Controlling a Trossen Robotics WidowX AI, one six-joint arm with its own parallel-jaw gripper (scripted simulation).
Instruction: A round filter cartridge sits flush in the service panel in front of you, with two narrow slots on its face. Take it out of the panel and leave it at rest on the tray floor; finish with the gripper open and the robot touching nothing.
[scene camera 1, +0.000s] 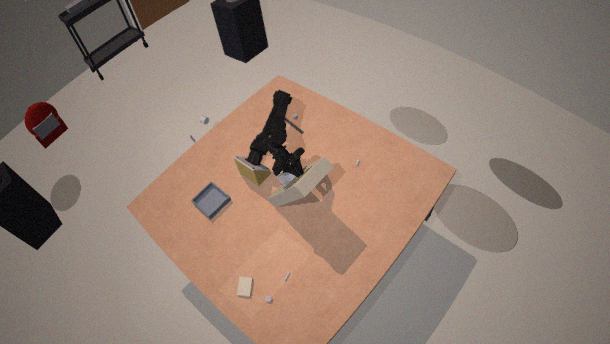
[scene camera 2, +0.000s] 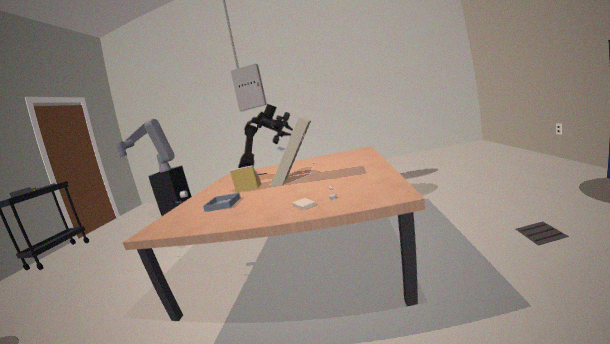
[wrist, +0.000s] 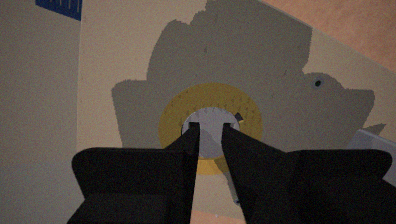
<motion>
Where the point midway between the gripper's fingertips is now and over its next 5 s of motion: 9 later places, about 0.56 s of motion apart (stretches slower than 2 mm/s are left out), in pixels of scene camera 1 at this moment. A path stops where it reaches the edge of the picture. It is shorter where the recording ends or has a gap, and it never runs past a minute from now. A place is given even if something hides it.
My gripper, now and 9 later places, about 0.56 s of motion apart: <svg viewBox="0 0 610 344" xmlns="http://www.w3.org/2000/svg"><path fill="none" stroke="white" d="M302 176L291 167L289 166L286 169L287 168L289 161L285 162L284 168L286 172L287 175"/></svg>
</motion>
